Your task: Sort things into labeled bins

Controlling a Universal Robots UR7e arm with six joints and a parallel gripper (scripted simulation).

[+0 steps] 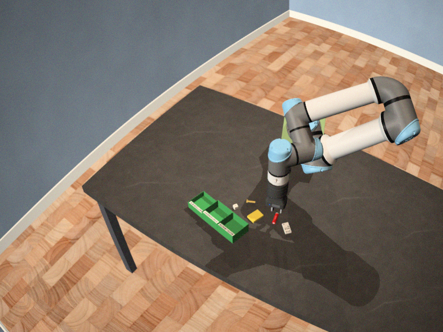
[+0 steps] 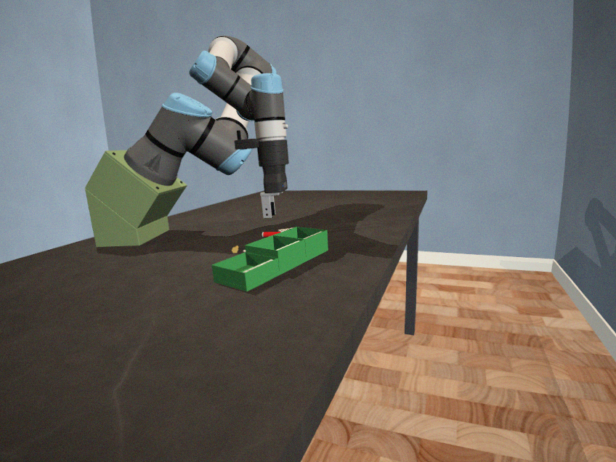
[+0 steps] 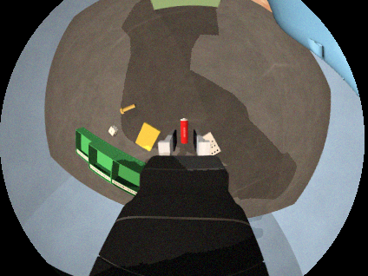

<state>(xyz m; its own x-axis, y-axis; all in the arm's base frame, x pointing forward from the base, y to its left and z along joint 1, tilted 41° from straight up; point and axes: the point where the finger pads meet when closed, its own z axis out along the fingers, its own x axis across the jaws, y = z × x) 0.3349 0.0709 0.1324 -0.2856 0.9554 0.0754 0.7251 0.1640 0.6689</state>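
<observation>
Now: hand 7 cm above the red battery. From my hand the other things lie so: white domino 7 cm below, 6 cm to the left, 1 cm ahead; flat yellow block 7 cm to the right, 7 cm below, 4 cm ahead; brass bolt 14 cm to the right, 7 cm below.
</observation>
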